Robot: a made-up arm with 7 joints.
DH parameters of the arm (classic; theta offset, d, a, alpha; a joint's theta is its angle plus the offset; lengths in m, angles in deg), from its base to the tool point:
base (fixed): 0 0 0 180
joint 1: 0 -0.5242 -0.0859 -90
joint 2: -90 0.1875 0.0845 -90
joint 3: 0 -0.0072 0.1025 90
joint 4: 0 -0.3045 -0.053 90
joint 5: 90 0.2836 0.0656 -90
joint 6: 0 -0.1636 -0.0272 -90
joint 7: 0 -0.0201 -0.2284 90
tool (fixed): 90 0.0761 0 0
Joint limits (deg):
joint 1: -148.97..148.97
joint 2: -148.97..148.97
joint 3: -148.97..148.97
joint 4: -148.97..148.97
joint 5: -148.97..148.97
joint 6: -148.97..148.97
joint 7: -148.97..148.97
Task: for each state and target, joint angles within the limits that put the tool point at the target. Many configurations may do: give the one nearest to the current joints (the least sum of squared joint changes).
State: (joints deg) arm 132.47 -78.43 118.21 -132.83 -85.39 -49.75 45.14
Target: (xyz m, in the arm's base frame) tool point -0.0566 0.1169 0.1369
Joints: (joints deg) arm 143.68 -120.44 101.44 -147.00 -84.66 -15.90 24.76
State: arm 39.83 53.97 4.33 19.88 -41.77 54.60 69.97
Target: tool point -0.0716 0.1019 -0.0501
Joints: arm 40.56 41.87 -10.72 33.46 -41.14 60.50 39.06
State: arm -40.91 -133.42 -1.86 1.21 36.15 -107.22 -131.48
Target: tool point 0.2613 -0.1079 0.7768
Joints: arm -41.67 -142.72 -6.85 -32.56 65.47 -106.88 -125.58
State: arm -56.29 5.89 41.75 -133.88 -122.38 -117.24 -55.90
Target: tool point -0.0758 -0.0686 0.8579
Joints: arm -65.48 -6.13 60.57 -140.98 -96.41 -119.01 -15.29
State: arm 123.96 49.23 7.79 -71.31 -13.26 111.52 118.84
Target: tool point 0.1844 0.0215 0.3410
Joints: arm 112.94 30.84 -3.84 -59.15 -12.85 121.02 148.97
